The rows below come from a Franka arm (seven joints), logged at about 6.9 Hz.
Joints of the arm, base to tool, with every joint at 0 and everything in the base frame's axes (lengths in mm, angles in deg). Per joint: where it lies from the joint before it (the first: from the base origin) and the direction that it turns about. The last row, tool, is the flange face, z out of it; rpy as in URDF.
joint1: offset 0 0 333 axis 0 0 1
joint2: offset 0 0 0 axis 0 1 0
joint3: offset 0 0 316 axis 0 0 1
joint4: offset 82.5 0 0 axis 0 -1 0
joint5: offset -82.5 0 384 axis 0 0 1
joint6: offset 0 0 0 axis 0 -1 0
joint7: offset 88 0 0 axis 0 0 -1
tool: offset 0 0 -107 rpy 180 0 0
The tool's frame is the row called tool.
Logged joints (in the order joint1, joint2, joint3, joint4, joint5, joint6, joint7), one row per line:
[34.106, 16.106, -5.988, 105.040, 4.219, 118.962, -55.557]
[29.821, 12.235, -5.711, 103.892, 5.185, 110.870, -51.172]
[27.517, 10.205, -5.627, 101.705, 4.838, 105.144, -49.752]
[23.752, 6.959, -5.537, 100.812, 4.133, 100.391, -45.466]
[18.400, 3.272, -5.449, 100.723, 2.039, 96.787, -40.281]
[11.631, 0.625, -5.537, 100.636, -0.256, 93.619, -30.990]
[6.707, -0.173, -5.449, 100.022, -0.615, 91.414, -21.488]
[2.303, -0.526, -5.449, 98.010, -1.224, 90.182, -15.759]
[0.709, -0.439, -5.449, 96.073, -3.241, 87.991, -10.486]
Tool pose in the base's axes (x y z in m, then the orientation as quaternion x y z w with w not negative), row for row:
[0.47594, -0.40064, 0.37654, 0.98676, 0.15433, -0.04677, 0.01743]
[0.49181, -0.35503, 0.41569, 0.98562, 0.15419, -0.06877, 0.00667]
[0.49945, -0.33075, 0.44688, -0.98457, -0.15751, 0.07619, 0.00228]
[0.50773, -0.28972, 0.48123, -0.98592, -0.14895, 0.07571, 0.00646]
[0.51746, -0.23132, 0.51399, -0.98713, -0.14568, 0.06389, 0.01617]
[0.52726, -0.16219, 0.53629, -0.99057, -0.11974, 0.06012, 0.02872]
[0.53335, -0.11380, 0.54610, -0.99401, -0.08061, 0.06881, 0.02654]
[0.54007, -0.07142, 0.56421, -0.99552, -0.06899, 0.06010, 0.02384]
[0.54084, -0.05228, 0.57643, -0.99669, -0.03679, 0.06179, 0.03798]
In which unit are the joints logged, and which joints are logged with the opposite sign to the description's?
The joints are logged in degrees. Opposite sign: joint1, joint4, joint5.
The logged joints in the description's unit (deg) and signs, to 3 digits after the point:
[-34.106, 16.106, -5.988, -105.040, -4.219, 118.962, -55.557]
[-29.821, 12.235, -5.711, -103.892, -5.185, 110.870, -51.172]
[-27.517, 10.205, -5.627, -101.705, -4.838, 105.144, -49.752]
[-23.752, 6.959, -5.537, -100.812, -4.133, 100.391, -45.466]
[-18.400, 3.272, -5.449, -100.723, -2.039, 96.787, -40.281]
[-11.631, 0.625, -5.537, -100.636, 0.256, 93.619, -30.990]
[-6.707, -0.173, -5.449, -100.022, 0.615, 91.414, -21.488]
[-2.303, -0.526, -5.449, -98.010, 1.224, 90.182, -15.759]
[-0.709, -0.439, -5.449, -96.073, 3.241, 87.991, -10.486]

